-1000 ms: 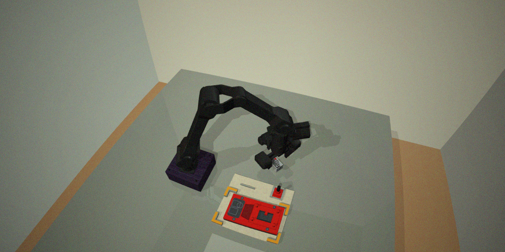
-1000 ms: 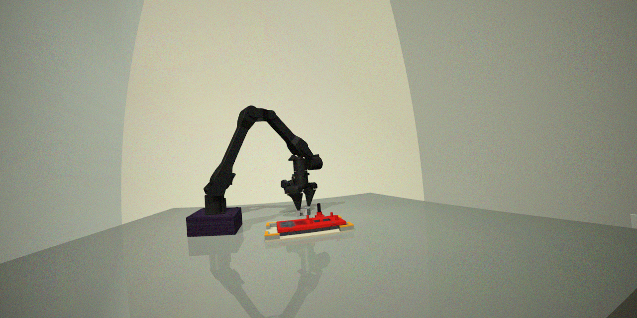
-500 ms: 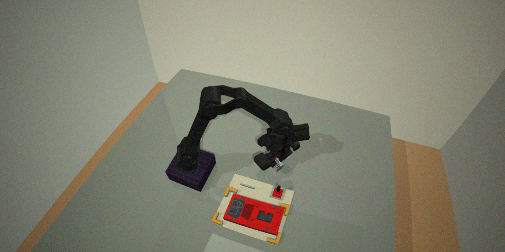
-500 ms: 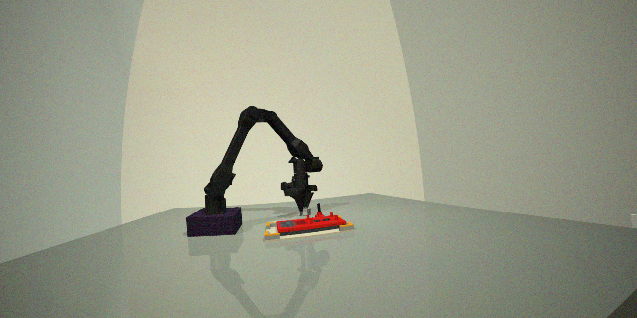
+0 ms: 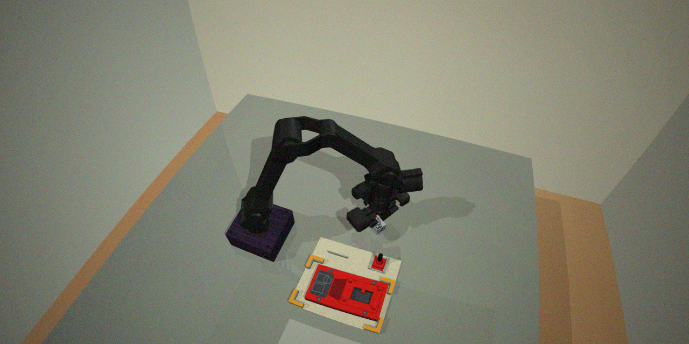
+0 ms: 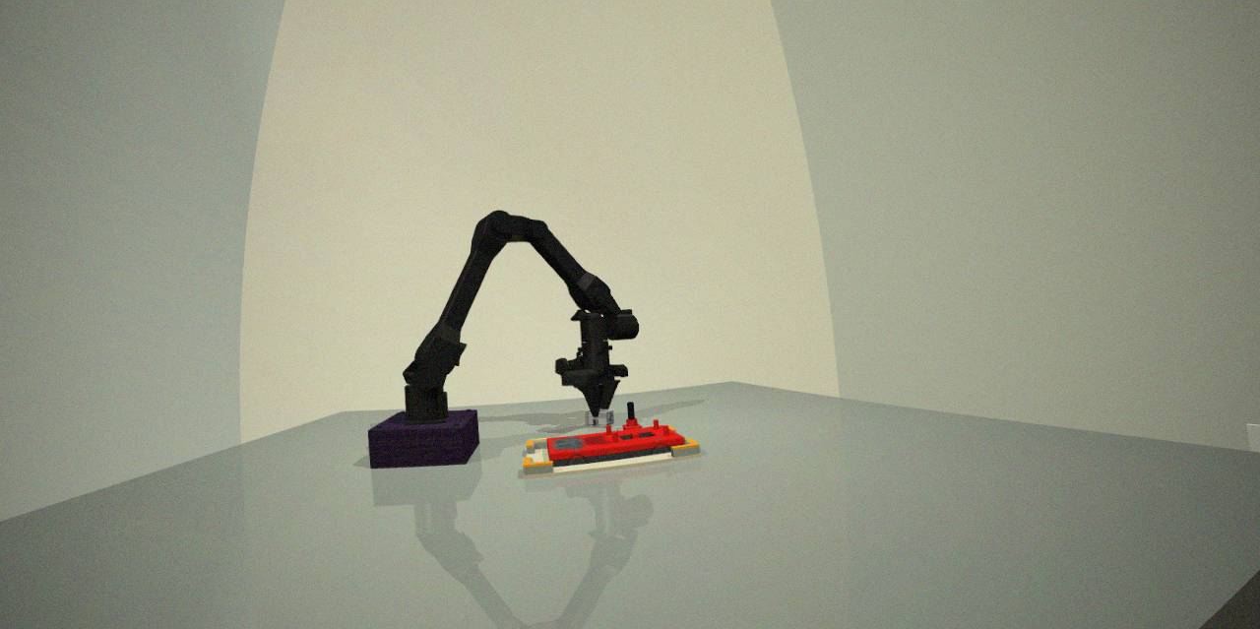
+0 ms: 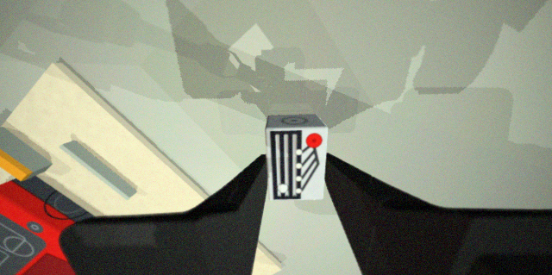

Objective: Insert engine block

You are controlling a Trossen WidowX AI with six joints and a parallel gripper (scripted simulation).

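Right now my gripper tip is 130 mm to the left of the black upright peg, 20 mm short of it and 10 mm below it. From my gripper tip the other things lie so: engine block: 10 mm below.
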